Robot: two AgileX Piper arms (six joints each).
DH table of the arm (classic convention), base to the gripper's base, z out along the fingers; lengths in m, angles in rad. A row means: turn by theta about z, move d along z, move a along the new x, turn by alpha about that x. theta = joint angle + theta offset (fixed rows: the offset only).
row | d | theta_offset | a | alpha
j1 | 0.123 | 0 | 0 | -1.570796
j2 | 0 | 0.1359 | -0.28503 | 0
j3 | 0 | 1.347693 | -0.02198 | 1.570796
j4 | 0.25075 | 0 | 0 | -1.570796
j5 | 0 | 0 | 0 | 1.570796
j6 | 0.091 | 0 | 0 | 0
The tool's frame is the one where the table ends.
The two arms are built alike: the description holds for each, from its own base.
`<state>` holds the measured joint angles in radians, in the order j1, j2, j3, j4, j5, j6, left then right.
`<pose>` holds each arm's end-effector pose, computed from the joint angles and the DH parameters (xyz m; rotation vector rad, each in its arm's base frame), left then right.
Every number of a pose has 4 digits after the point. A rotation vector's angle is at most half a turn.
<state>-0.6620 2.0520 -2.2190 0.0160 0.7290 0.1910 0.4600 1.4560 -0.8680 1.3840 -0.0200 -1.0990</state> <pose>0.3816 -0.2962 0.3982 0.8559 1.8702 -0.2750 0.2844 0.1389 0.2635 -0.1711 2.0900 0.4350</pose>
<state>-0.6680 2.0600 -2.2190 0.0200 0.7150 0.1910 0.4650 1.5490 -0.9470 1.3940 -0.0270 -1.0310</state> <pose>0.3821 -0.3000 0.3955 0.8605 1.8613 -0.2754 0.3058 0.1507 0.2574 -0.0915 2.1139 0.4734</pose>
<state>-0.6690 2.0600 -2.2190 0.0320 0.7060 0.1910 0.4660 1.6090 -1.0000 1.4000 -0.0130 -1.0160</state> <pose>0.3825 -0.3000 0.3962 0.8612 1.8497 -0.2642 0.3192 0.1592 0.2526 -0.0794 2.1283 0.4969</pose>
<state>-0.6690 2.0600 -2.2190 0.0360 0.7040 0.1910 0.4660 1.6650 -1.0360 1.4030 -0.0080 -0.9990</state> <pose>0.3827 -0.2999 0.3964 0.8615 1.8469 -0.2601 0.3302 0.1653 0.2432 -0.0619 2.1524 0.5061</pose>
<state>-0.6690 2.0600 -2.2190 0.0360 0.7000 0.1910 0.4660 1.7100 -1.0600 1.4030 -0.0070 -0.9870</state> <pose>0.3829 -0.3000 0.3967 0.8599 1.8432 -0.2609 0.3382 0.1694 0.2337 -0.0502 2.1751 0.5061</pose>
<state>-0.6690 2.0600 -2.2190 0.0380 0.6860 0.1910 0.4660 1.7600 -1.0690 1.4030 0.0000 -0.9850</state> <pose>0.3833 -0.3003 0.3979 0.8549 1.8299 -0.2615 0.3438 0.1729 0.2172 -0.0533 2.2183 0.4984</pose>
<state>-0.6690 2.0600 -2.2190 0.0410 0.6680 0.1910 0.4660 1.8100 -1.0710 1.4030 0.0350 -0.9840</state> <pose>0.3840 -0.3006 0.3994 0.8487 1.8127 -0.2618 0.3462 0.1776 0.1980 -0.0730 2.2780 0.5148</pose>
